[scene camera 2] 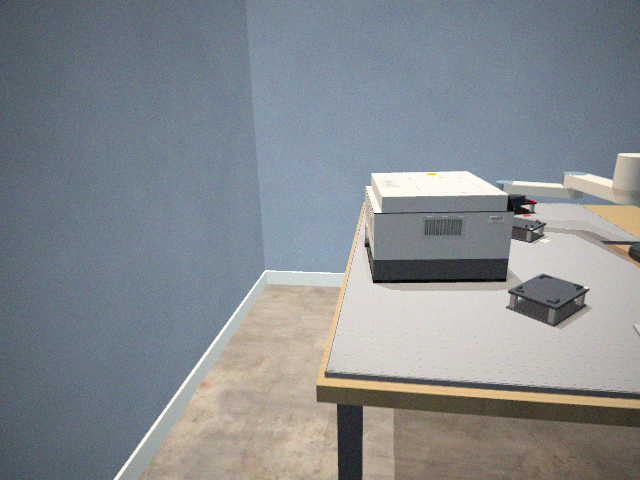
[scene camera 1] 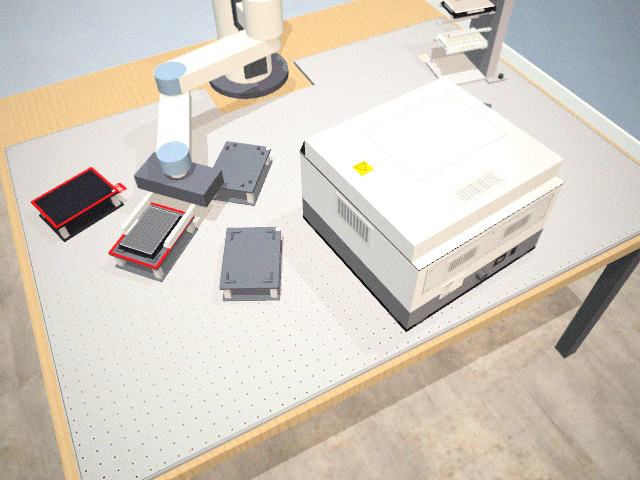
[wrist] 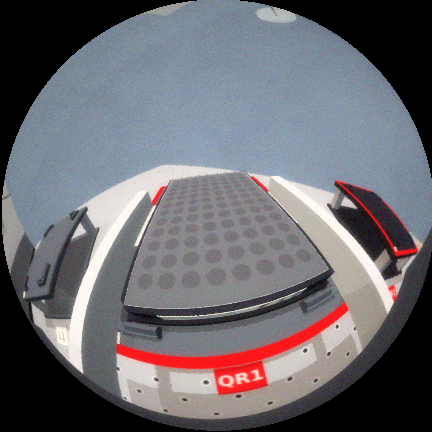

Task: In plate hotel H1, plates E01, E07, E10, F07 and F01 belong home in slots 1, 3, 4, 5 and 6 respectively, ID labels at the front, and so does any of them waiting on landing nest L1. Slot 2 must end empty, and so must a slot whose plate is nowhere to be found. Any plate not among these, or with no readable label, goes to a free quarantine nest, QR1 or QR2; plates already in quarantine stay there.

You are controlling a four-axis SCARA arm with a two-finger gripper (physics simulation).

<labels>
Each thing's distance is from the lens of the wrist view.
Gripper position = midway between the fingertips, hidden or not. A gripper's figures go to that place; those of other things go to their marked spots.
my gripper (wrist: 210,191): 10 cm
black-edged plate (wrist: 218,247): 5 cm
quarantine nest QR2 (wrist: 379,210): 24 cm
The marked spots on the quarantine nest QR2 and the black-edged plate are 23 cm apart.
</labels>
